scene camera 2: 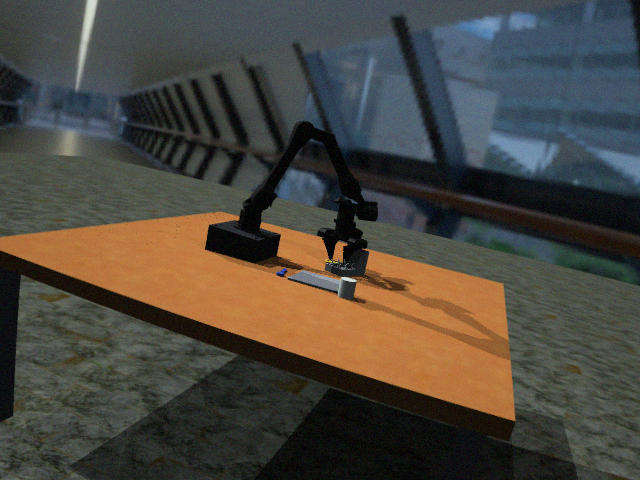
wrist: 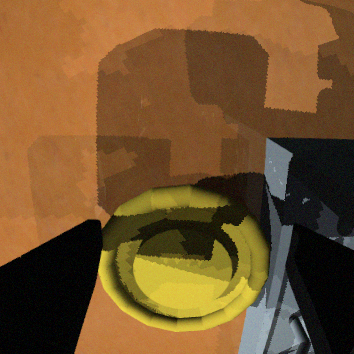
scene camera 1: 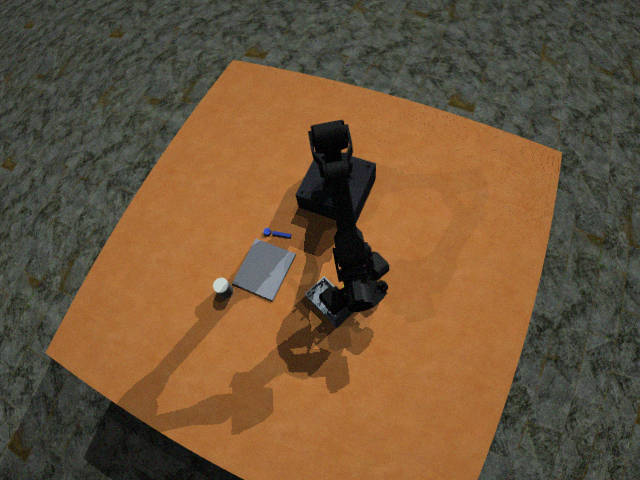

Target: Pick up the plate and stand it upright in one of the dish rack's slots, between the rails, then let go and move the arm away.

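The yellow round plate (scene camera 1: 340, 284) (scene camera 2: 328, 261) (wrist: 182, 285) lies flat on the table, face up, close beside the dish rack (scene camera 1: 321, 313) (scene camera 2: 338, 270) (wrist: 277, 167). The rack is a small grey tray with dark rails and a taller dark panel at one end; the arm hides part of it in scene camera 1. My gripper (scene camera 2: 338, 257) (wrist: 194, 235) points down over the plate. Its fingers are apart: in the wrist view the left one meets the plate's left rim, and a gap shows between the right rim and the right finger, which overlaps the rack. Contact is unclear.
A flat grey slab (scene camera 1: 263, 271) (scene camera 2: 315, 280) lies beside the rack. A white cylinder (scene camera 1: 220, 285) (scene camera 2: 346, 288) stands at its outer corner. A small blue utensil (scene camera 1: 281, 235) (scene camera 2: 281, 271) lies near the arm's black base (scene camera 1: 314, 195) (scene camera 2: 237, 243).
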